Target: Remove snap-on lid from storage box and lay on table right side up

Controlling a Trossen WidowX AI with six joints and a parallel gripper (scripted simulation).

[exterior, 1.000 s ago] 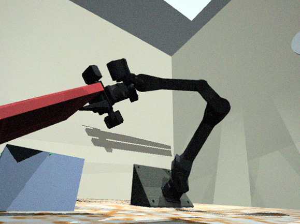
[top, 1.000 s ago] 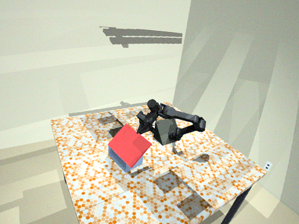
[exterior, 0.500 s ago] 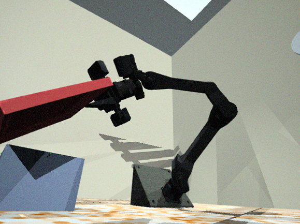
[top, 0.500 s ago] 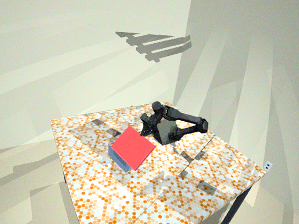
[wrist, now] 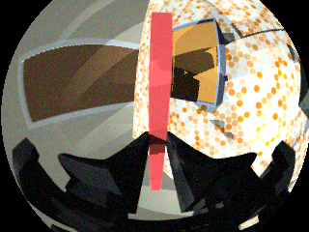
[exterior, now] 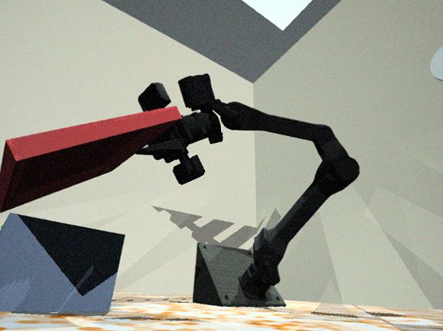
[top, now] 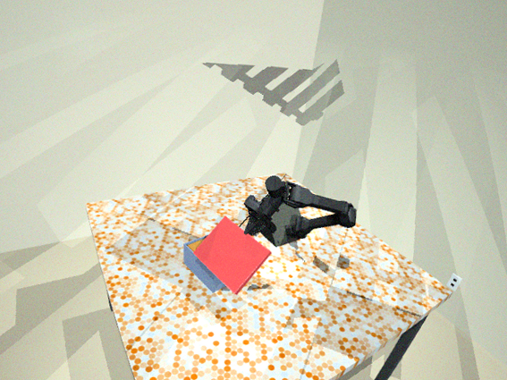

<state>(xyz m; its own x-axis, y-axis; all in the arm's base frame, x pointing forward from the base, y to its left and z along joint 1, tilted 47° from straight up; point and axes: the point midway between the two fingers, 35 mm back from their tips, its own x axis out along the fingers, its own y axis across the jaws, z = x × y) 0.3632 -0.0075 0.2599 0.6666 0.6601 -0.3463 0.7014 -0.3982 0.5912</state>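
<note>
Right now the lid is 6 cm ahead of my gripper tip, 5 cm below it and 1 cm to the left of it. The rest, counted from my gripper tip: blue-grey storage box: 18 cm below, 11 cm to the right, 7 cm ahead.
</note>
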